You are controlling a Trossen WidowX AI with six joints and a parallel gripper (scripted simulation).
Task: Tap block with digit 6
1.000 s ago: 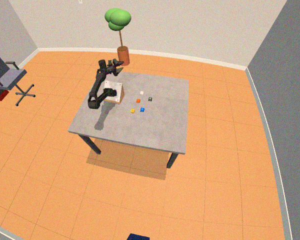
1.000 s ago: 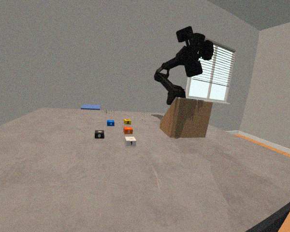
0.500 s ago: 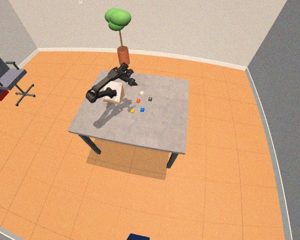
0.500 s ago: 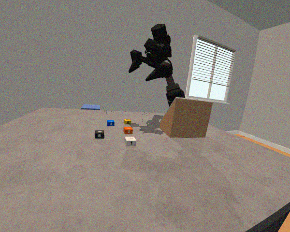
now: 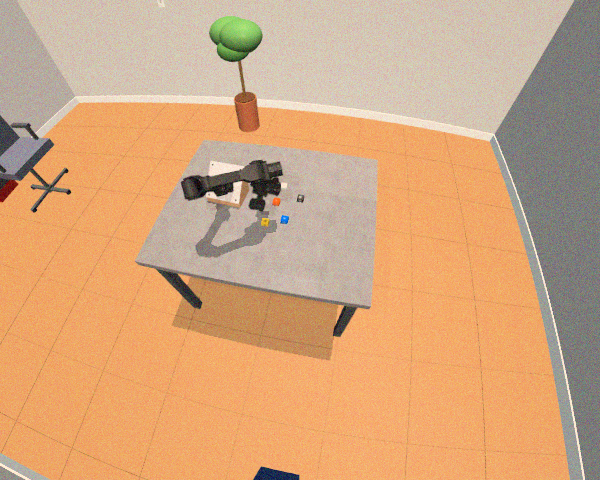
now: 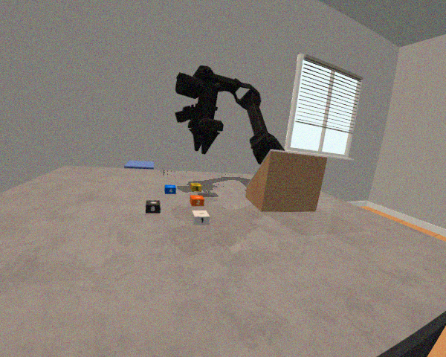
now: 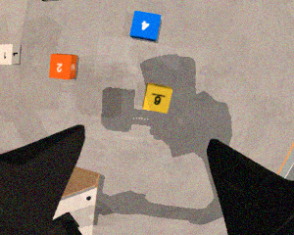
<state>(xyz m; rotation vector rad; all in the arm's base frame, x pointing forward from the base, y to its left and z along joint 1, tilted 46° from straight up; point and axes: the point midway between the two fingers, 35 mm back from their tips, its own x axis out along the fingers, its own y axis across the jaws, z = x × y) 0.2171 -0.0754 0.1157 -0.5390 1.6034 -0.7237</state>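
My gripper tip is 10 mm to the left of the yellow block and 120 mm above it. Also, from my gripper tip: orange block: 40 mm ahead, 120 mm to the left, 120 mm below; then black block: 160 mm ahead, 150 mm to the left, 120 mm below; then blue block: 90 mm ahead, 10 mm to the left, 120 mm below.
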